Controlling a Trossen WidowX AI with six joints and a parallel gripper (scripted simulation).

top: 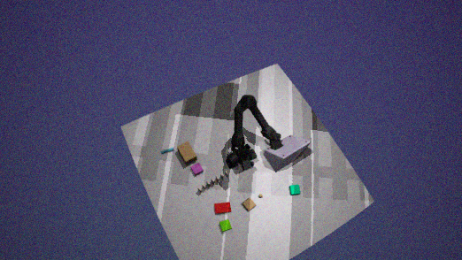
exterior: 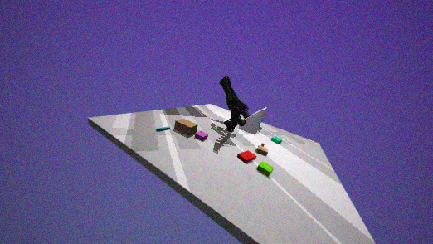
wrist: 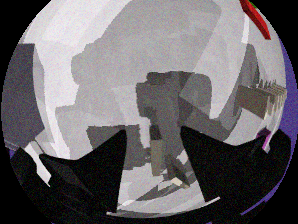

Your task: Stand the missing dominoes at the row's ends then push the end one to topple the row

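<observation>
Right now the brown box is 26 cm ahead of my gripper tip, 22 cm to the right of it and 2 cm above it. Also, from my gripper tip: tiny cube 25 cm to the left, 1 cm ahead, 1 cm above; purple block 26 cm ahead, 10 cm to the right, 1 cm above; tan block 26 cm to the left, 10 cm ahead, 1 cm above.
</observation>
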